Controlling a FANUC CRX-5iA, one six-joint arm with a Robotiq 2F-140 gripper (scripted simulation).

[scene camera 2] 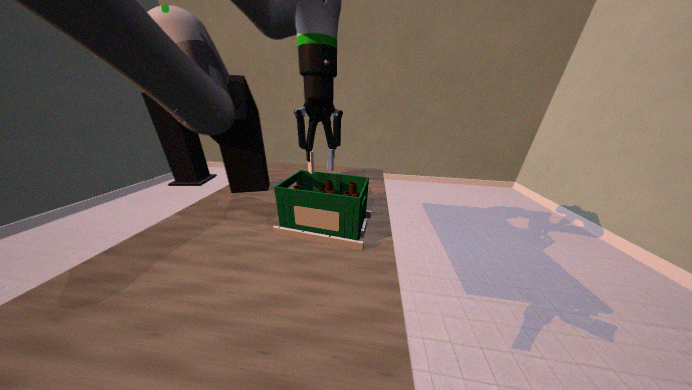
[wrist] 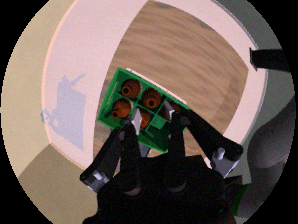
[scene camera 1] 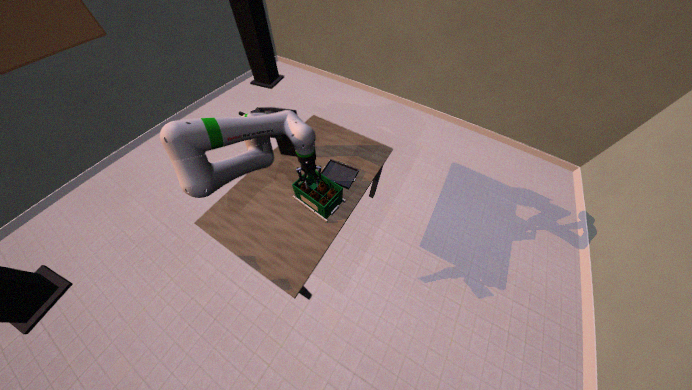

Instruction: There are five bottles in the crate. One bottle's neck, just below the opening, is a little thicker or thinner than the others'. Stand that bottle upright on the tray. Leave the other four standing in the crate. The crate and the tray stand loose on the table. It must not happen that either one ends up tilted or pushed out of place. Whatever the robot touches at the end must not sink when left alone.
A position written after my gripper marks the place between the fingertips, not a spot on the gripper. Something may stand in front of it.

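Note:
I can see my gripper (scene camera 2: 321, 171), and the wrist view (wrist: 152, 110) gives me a sight of the gripper too. There is also a green crate (scene camera 1: 325, 211) here for me to see.

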